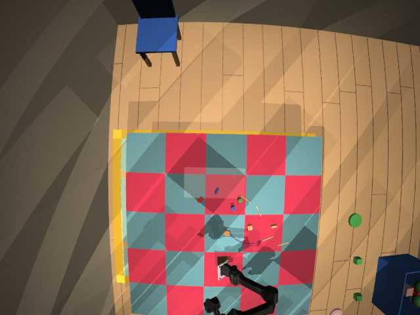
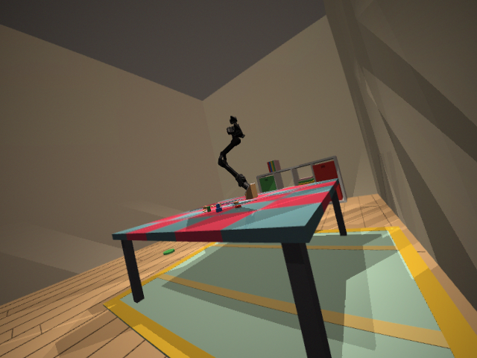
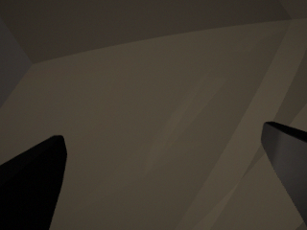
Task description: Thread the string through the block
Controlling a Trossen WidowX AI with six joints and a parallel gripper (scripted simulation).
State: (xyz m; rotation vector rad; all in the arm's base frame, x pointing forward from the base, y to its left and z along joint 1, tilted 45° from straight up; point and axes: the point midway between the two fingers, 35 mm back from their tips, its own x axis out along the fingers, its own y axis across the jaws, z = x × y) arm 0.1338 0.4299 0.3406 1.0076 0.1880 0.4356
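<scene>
My gripper tip is now 63 cm above the wooden block, 26 cm to the left of it and 8 cm short of it. From my gripper tip the other things lie so: round wooden button (64 cm below, 11 cm to the right, 4 cm ahead); red piece (64 cm below, 28 cm ahead, 5 cm to the left); green piece (63 cm below, 26 cm ahead, 20 cm to the right).
</scene>
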